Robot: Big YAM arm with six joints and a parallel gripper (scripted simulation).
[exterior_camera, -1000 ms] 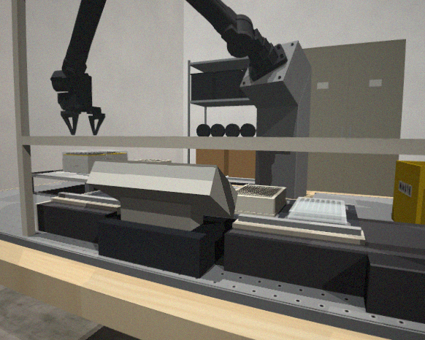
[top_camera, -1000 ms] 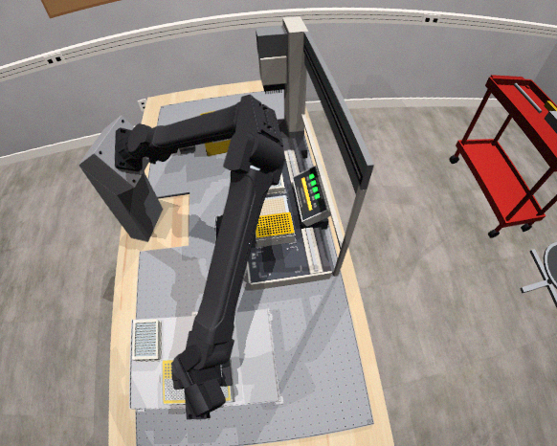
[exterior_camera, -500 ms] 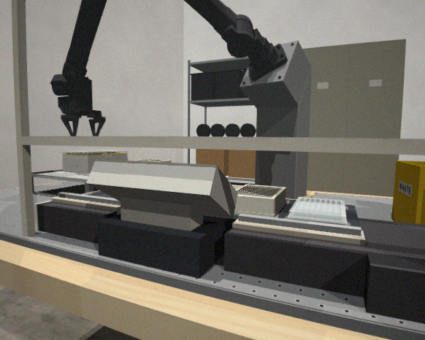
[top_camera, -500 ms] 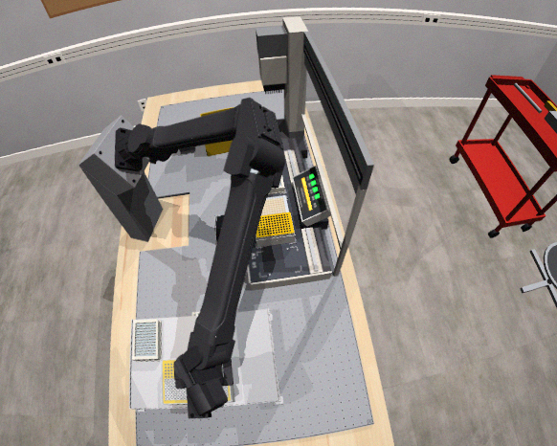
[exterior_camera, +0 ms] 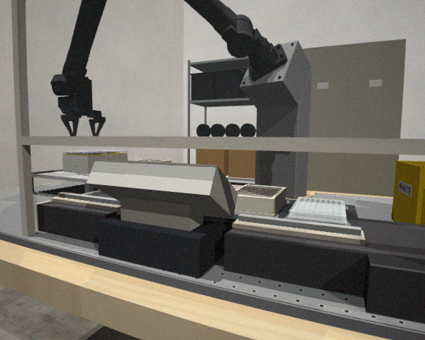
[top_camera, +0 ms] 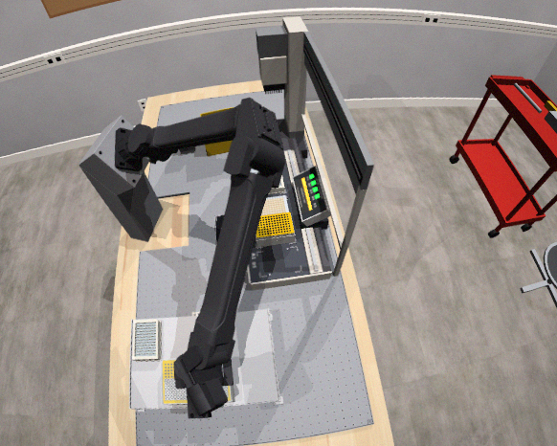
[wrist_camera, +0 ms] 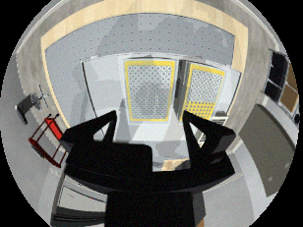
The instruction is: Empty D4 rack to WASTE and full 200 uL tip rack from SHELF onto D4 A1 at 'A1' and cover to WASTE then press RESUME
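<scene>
The clear cover is 6 cm below my hand. From my hand the other things lie so: black spare nest (43 cm to the left, 32 cm ahead, 18 cm below); then shelf unit (12 cm below, 8 cm to the left, 1 cm behind); then frame post (51 cm ahead, 7 cm to the left, 5 cm above).
</scene>
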